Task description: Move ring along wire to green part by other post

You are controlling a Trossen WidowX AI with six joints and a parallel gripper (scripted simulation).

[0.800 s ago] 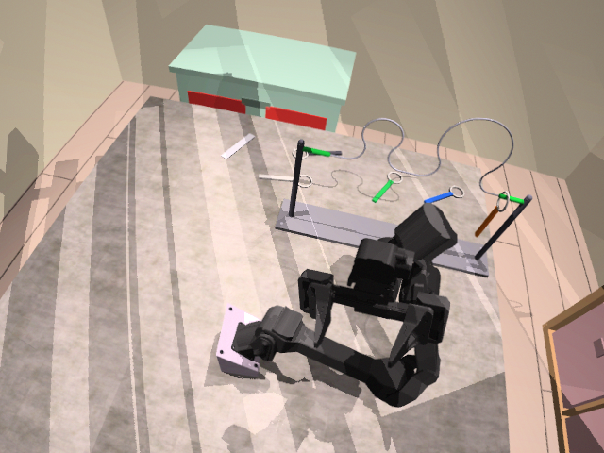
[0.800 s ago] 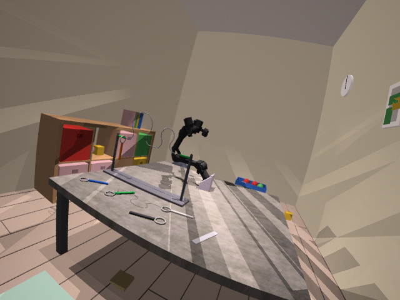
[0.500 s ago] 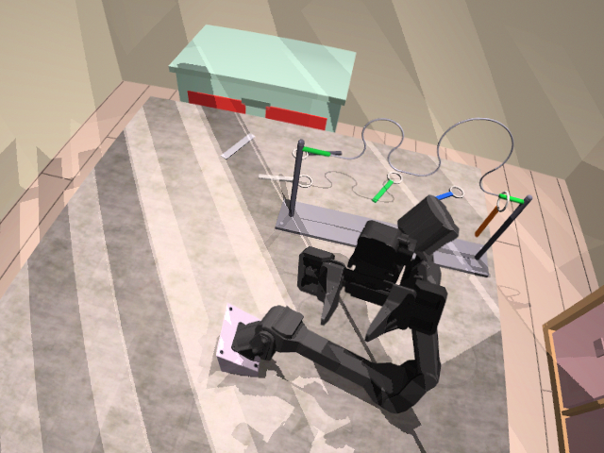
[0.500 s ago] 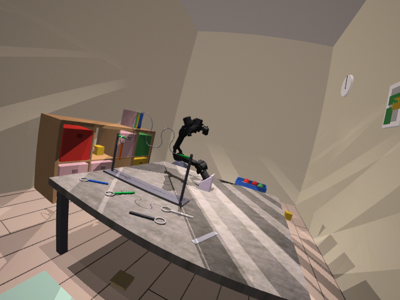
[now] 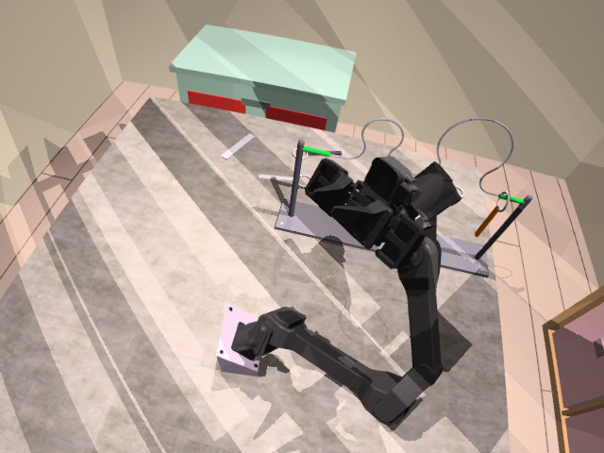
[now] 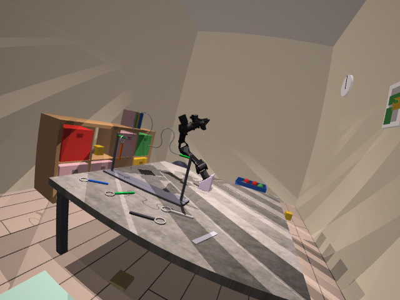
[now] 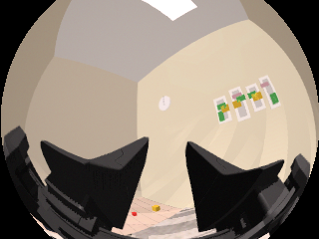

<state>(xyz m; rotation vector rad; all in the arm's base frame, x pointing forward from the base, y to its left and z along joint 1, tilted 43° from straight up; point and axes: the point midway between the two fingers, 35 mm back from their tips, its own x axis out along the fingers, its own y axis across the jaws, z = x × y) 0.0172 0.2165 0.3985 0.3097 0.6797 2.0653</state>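
Right now my gripper tip is 45 cm to the left of the ring with orange handle, 37 cm short of it and 32 cm above it. The rest, counted from my gripper tip: flat white strip: 64 cm ahead, 54 cm below, 30 cm to the left.
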